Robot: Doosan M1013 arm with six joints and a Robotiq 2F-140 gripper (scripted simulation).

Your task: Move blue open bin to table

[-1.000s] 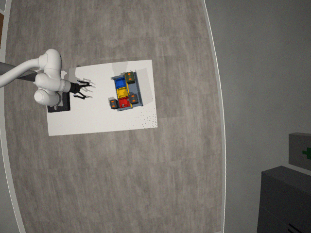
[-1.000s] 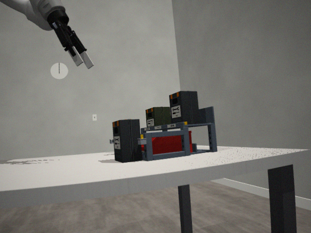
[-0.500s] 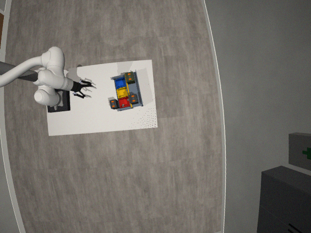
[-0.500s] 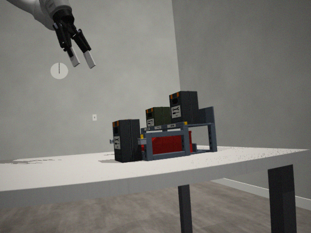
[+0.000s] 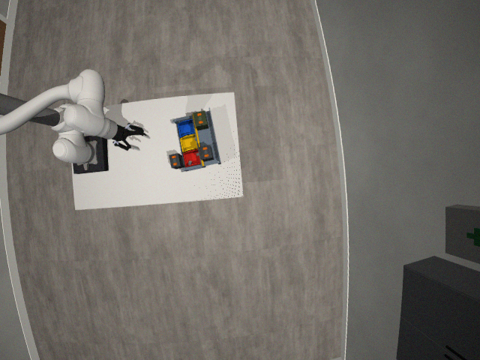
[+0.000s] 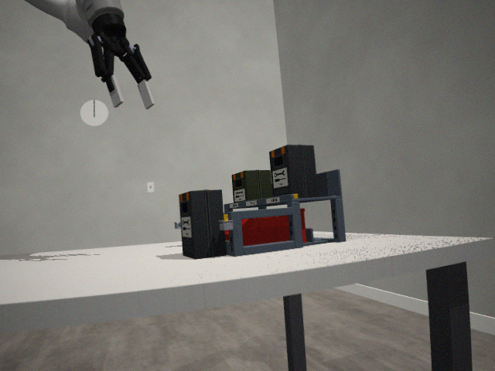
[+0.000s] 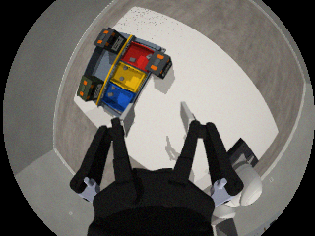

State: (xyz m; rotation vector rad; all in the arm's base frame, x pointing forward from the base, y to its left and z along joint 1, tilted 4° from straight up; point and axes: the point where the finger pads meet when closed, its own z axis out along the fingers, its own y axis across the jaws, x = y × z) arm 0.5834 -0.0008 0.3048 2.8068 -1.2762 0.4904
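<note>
Right now my hand is 32 cm above the blue open bin, 23 cm short of it and 16 cm to the right of it. From my hand the other things lie so: yellow bin: 32 cm below, 24 cm ahead, 5 cm to the left; green box: 32 cm ahead, 22 cm below, 17 cm to the left; red bin: 32 cm below, 26 cm ahead, 6 cm to the right.
</note>
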